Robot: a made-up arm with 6 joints.
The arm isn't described. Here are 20 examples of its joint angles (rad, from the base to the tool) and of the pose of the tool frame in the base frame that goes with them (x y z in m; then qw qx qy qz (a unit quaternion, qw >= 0)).
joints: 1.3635 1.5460 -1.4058 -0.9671 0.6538 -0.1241
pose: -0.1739 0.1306 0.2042 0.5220 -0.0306 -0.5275 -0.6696
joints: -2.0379 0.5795 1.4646 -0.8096 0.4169 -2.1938
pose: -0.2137 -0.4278 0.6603 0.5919 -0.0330 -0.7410 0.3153
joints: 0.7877 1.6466 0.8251 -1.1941 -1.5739 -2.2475
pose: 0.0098 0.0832 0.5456 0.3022 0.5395 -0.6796 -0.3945
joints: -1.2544 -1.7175 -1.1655 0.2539 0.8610 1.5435
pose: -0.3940 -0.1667 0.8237 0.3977 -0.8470 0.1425 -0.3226
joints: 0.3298 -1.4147 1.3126 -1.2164 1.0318 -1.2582
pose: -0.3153 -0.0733 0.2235 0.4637 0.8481 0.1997 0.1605
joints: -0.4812 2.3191 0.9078 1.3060 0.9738 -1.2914
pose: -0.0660 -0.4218 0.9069 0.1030 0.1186 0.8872 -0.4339
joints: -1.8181 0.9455 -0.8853 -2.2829 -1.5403 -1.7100
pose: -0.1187 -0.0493 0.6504 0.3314 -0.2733 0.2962 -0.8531
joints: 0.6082 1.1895 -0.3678 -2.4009 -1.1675 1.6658
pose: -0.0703 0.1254 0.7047 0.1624 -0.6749 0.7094 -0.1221
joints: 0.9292 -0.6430 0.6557 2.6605 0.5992 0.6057
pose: -0.1878 0.2341 0.3668 0.6050 0.7509 -0.1995 -0.1742
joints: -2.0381 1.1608 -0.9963 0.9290 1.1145 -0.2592
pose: 0.2418 -0.4148 0.4550 0.3177 -0.0830 0.6399 0.6947
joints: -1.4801 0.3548 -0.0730 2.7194 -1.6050 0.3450
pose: -0.3613 -0.1238 0.5189 0.2644 0.9493 0.0747 0.1527
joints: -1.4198 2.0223 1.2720 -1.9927 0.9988 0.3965
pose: -0.1033 -0.1453 1.0266 0.5385 -0.7478 0.2722 0.2769
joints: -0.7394 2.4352 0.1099 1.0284 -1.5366 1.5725
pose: -0.1590 -0.1419 0.4521 0.4123 0.7830 -0.1522 0.4402
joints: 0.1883 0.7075 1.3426 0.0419 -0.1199 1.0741
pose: -0.2832 -0.0585 0.8274 0.5155 0.4551 0.6514 -0.3205
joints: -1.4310 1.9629 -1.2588 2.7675 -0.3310 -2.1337
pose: -0.0597 -0.4376 0.6037 0.0244 -0.0662 0.9541 -0.2910
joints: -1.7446 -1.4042 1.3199 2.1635 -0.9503 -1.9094
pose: -0.2809 0.0624 0.6170 0.2547 -0.9487 0.1869 0.0152
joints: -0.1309 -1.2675 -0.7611 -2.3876 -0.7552 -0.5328
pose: -0.4403 0.0987 0.6306 0.3726 0.7937 -0.0722 -0.4753
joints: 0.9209 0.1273 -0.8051 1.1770 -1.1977 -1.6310
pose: -0.0577 0.1790 0.4958 0.2447 0.6571 -0.6908 -0.1763
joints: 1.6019 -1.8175 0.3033 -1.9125 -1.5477 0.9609
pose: -0.1662 -0.1903 0.4055 0.6452 -0.1100 -0.7441 -0.1336
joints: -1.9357 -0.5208 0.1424 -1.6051 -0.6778 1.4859
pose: -0.3919 -0.2535 0.5483 0.2600 -0.8761 -0.3042 -0.2690
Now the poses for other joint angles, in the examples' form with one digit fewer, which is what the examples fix.
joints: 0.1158 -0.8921 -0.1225 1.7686 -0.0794 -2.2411
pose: -0.266 0.042 0.340 0.369 0.235 -0.716 -0.545
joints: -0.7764 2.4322 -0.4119 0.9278 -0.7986 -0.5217
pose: -0.446 -0.103 0.740 0.091 -0.970 -0.092 0.205
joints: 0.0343 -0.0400 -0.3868 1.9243 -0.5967 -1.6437
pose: -0.349 0.187 0.549 0.317 0.728 -0.314 -0.521
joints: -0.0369 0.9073 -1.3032 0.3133 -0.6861 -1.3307
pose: -0.218 0.024 0.370 0.303 0.803 -0.423 0.290
